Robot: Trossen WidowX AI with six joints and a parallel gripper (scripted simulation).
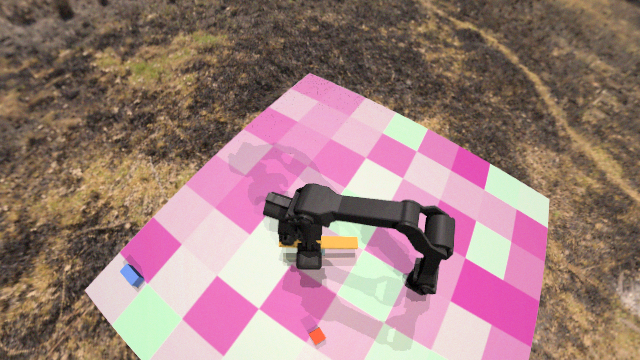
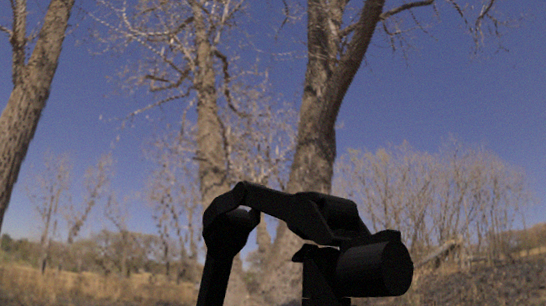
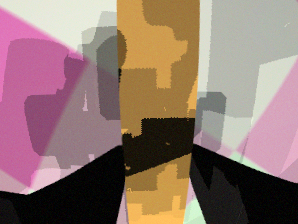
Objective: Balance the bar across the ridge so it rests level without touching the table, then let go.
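The bar lies 20 mm behind my gripper tip and 20 mm to the right of it. The rest, counted from my gripper tip: ridge (20 mm behind, 10 mm to the right, 20 mm below); then blue block (390 mm ahead, 410 mm to the left, 50 mm below); then small red block (160 mm behind, 200 mm to the left, 50 mm below).
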